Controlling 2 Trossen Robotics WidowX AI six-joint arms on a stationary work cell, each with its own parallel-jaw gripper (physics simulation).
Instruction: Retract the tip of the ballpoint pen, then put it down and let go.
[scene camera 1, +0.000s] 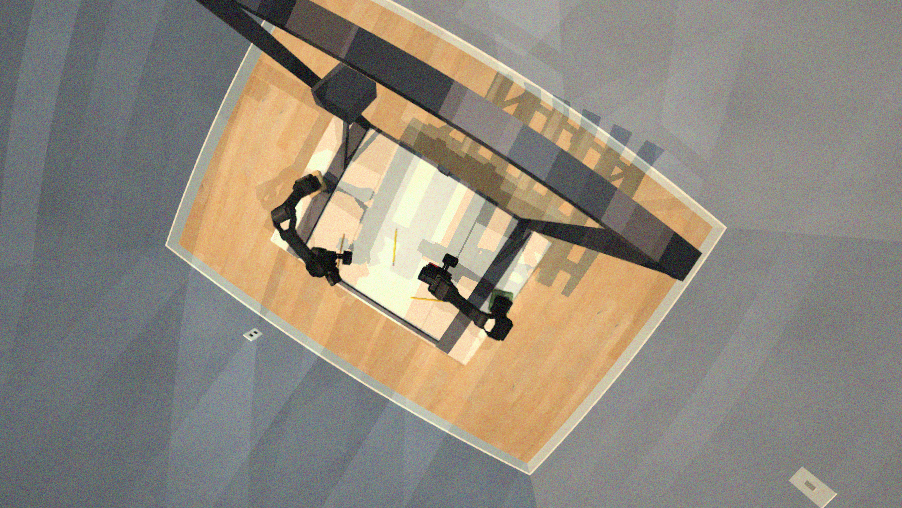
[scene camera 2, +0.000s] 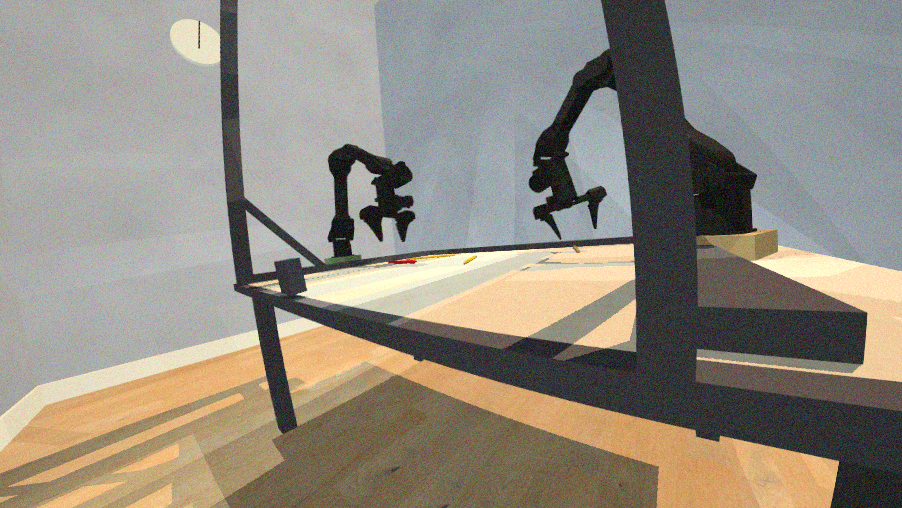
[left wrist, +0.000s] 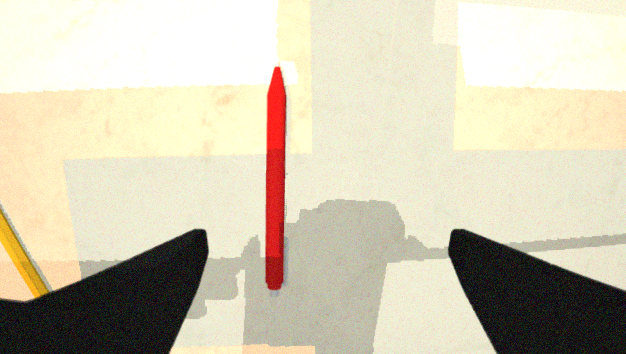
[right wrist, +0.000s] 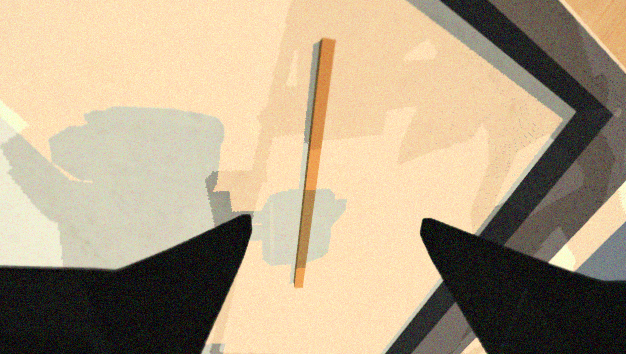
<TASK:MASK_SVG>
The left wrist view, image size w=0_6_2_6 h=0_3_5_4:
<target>my left gripper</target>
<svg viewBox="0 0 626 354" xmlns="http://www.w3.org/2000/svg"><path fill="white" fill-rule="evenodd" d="M451 231L448 255L459 283L496 354L626 354L626 290L551 264L466 229L453 229ZM206 230L190 230L122 261L117 266L111 266L89 277L30 300L21 301L0 298L0 354L170 354L195 298L207 262L209 246Z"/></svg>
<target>red ballpoint pen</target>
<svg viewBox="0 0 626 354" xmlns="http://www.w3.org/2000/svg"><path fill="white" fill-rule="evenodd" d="M278 61L275 64L267 94L265 282L268 289L270 289L270 296L273 298L279 296L279 289L281 287L288 286L289 239L284 236L286 92Z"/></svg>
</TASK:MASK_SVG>
